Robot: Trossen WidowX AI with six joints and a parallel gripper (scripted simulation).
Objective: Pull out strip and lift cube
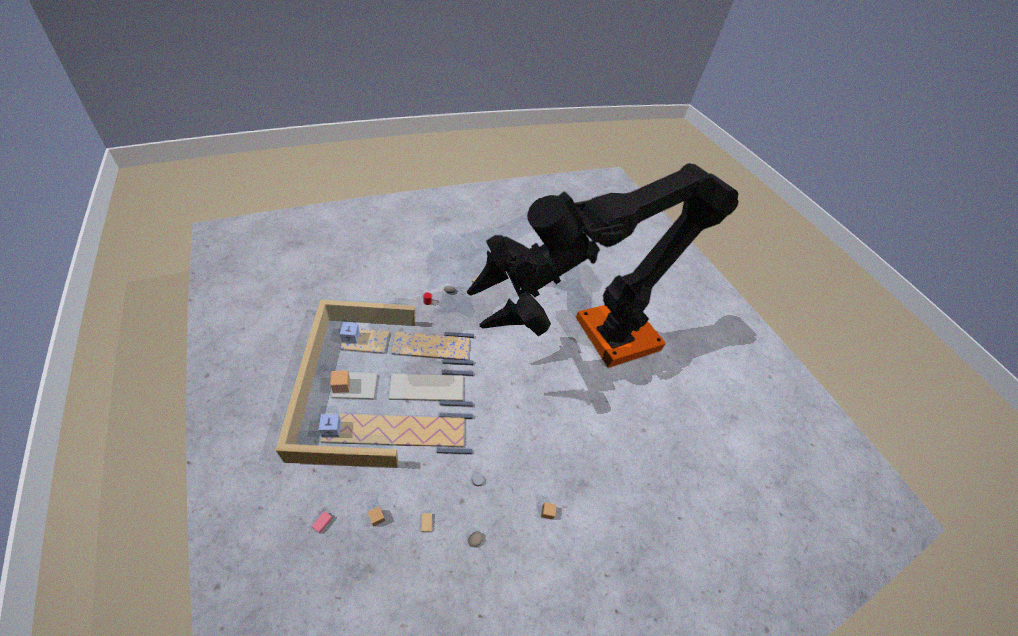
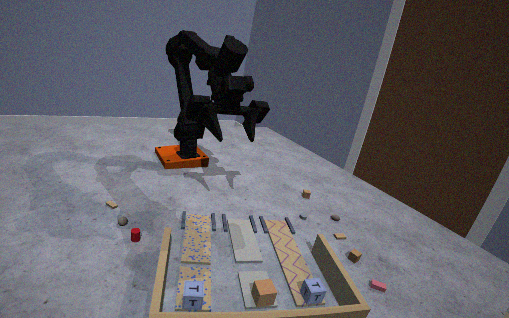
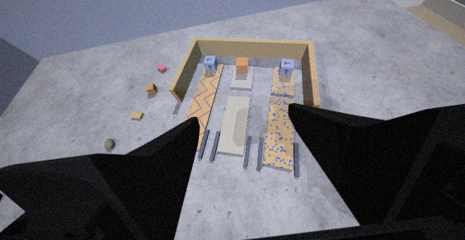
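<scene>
Now: gripper tip 17 cm short of the zigzag strip, 6 cm to the right of it and 20 cm above it. Round my gripper tip: red cylinder 1 cm ahead, 21 cm to the right, 19 cm below; then pink block 32 cm ahead, 17 cm to the left, 19 cm below.
</scene>
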